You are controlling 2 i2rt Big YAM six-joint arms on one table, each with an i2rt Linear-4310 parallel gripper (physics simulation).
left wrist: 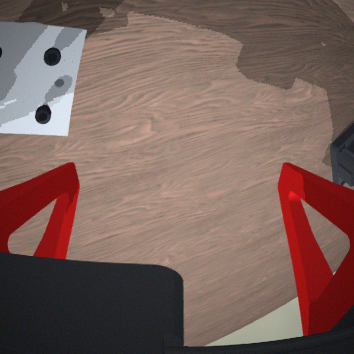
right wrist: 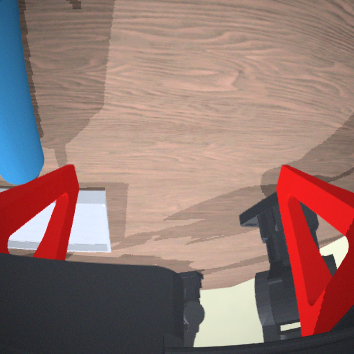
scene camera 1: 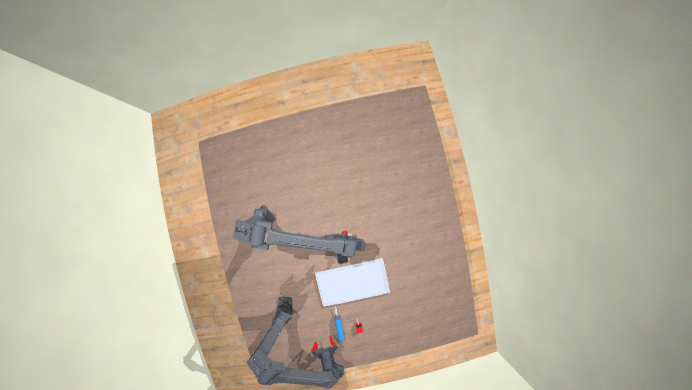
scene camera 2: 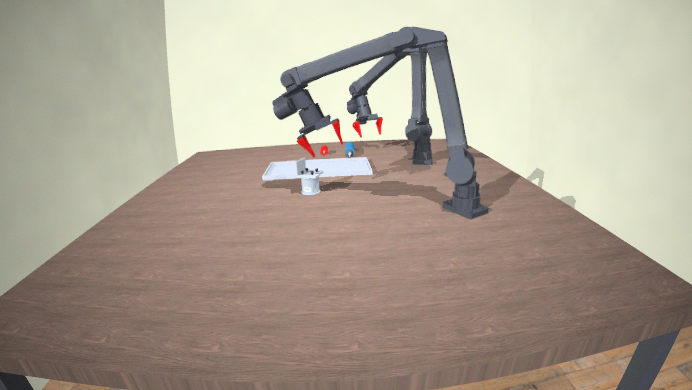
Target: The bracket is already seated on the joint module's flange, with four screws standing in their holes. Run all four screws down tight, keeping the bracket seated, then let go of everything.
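Places are measured from the left arm's base along level axes (x back, y left, z down), in metres.
Where they show: left gripper, fingertip midpoint: (left wrist: 178, 173) (scene camera 2: 328, 150); right gripper, fingertip midpoint: (right wrist: 177, 175) (scene camera 1: 322, 338) (scene camera 2: 370, 135); left arm's base, origin of the base link: (left wrist: 346, 152) (right wrist: 186, 274) (scene camera 1: 265, 216) (scene camera 2: 465, 209); right arm's base, origin of the base link: (scene camera 1: 285, 305) (scene camera 2: 422, 161).
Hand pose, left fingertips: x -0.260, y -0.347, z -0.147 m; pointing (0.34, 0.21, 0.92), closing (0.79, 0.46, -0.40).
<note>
Things, the pixels of their centre, and the offset from my left fingertips. "pt": a spot on its surface instead.
- white joint module, body centre: (scene camera 2: 310, 183) dx -0.041, dy -0.063, dz +0.115 m
- grey bracket, body centre: (left wrist: 17, 88) (scene camera 2: 309, 168) dx -0.041, dy -0.063, dz +0.065 m
- bracket plate, surface spot: (left wrist: 35, 79) pt dx -0.034, dy -0.056, dz +0.081 m
- blue screwdriver, body centre: (right wrist: 8, 129) (scene camera 2: 349, 150) (scene camera 1: 338, 324) dx +0.339, dy -0.466, dz +0.127 m
- flat white tray, body centre: (scene camera 2: 317, 167) (scene camera 1: 352, 282) dx +0.099, dy -0.310, dz +0.139 m
- small red driver, body centre: (scene camera 1: 358, 324) dx +0.246, dy -0.548, dz +0.130 m
The white joint module (scene camera 2: 310, 185) stands on the table just in front of the tray, with the grey bracket (scene camera 2: 301, 166) on its flange and dark screws (scene camera 2: 312, 170) standing on top. In the left wrist view the bracket plate (left wrist: 35, 79) shows at the upper left with two black screw heads (left wrist: 52, 56). My left gripper (scene camera 2: 321, 138) is open and empty, above the module and apart from it; it also shows in the left wrist view (left wrist: 177, 175). A blue screwdriver (scene camera 1: 339, 326) lies on the table. My right gripper (scene camera 1: 323, 344) is open and empty just behind its handle (right wrist: 17, 98).
A flat white tray (scene camera 1: 352, 282) lies between the two grippers. A small red driver (scene camera 1: 359, 326) stands beside the blue screwdriver. The arm bases (scene camera 2: 465, 203) stand at the table's right side in scene camera 2.
</note>
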